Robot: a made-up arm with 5 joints.
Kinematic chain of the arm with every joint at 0, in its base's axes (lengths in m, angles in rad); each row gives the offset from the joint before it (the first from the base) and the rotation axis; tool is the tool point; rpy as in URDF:
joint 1: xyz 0.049 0 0.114 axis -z
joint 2: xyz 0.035 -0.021 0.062 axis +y
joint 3: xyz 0.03 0 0.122 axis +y
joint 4: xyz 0.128 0 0.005 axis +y
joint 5: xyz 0.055 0.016 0 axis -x
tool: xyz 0 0 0 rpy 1.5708 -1.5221 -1.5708
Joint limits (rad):
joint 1: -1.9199..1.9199
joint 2: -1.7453..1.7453
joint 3: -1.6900..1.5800
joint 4: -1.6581..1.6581
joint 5: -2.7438..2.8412
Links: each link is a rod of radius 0.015 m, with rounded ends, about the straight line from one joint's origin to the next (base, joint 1, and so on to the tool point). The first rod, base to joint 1, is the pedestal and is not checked.
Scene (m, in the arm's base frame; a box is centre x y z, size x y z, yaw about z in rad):
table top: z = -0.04
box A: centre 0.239 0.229 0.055 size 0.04 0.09 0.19 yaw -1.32
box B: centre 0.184 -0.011 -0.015 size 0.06 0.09 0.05 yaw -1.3
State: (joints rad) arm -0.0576 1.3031 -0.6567 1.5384 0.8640
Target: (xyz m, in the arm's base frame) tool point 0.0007 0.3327 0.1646
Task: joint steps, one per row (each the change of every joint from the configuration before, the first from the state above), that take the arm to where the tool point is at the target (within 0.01 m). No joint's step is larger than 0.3 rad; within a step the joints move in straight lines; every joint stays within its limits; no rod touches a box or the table.
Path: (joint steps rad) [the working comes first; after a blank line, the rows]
Joints at the target: -1.7298 1.6270 -1.6900 -0.1634 0.8640
Straight joint move there: touches box A.

1: -0.1608 -0.0454 -0.2067 -0.2634 -0.0216
2: -0.1608 -0.0454 -0.2066 -0.2633 -0.0216
3: -0.1608 -0.0453 -0.2067 -0.2634 -0.0217
4: -0.1608 -0.0454 -0.2066 -0.2633 -0.0216
5: -0.1608 -0.0454 -0.2067 -0.2634 -0.0216
6: -0.2894 0.1836 0.0000 -0.1283 0.0360
7: -0.2894 0.1836 0.0000 -0.1284 0.0361
8: -0.2894 0.1836 0.0000 -0.1283 0.0360

